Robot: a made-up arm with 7 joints.
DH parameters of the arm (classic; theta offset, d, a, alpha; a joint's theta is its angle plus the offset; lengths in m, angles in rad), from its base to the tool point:
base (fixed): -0.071 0 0 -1.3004
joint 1: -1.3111 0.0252 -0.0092 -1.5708
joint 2: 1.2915 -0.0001 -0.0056 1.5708
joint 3: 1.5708 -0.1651 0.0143 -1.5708
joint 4: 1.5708 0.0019 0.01 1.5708
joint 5: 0 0.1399 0 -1.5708
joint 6: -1.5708 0 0.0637 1.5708
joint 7: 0 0 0 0
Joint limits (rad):
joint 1: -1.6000..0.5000
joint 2: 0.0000..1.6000
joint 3: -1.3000..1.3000
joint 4: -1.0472..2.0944
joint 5: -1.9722..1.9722
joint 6: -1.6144..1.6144
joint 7: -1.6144..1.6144
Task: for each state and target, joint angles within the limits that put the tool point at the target. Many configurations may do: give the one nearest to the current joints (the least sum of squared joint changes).
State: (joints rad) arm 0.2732 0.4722 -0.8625 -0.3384 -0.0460 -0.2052 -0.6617
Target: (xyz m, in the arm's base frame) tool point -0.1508 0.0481 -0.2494
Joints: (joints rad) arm 0.5000 0.8648 -1.2925 0.1432 -0.0401 -0.0486 -0.6617
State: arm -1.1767 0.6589 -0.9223 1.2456 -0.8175 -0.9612 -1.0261
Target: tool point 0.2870 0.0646 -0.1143
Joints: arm -1.0205 0.6704 -0.9713 0.9303 -0.7317 -1.2954 -1.0261
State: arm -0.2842 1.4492 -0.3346 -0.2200 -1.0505 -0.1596 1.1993
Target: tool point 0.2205 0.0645 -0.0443
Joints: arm -0.5173 1.2427 -0.4031 -0.3825 -1.0435 -0.1462 1.1993
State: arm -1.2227 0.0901 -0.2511 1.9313 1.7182 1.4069 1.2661
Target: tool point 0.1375 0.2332 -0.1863
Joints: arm -0.9007 0.5479 -0.2391 2.0944 1.6219 1.4132 1.2661
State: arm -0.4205 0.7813 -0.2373 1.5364 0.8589 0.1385 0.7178
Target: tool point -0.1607 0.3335 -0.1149
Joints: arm 0.3410 0.9930 -0.2171 1.7794 0.8472 0.1461 0.7178
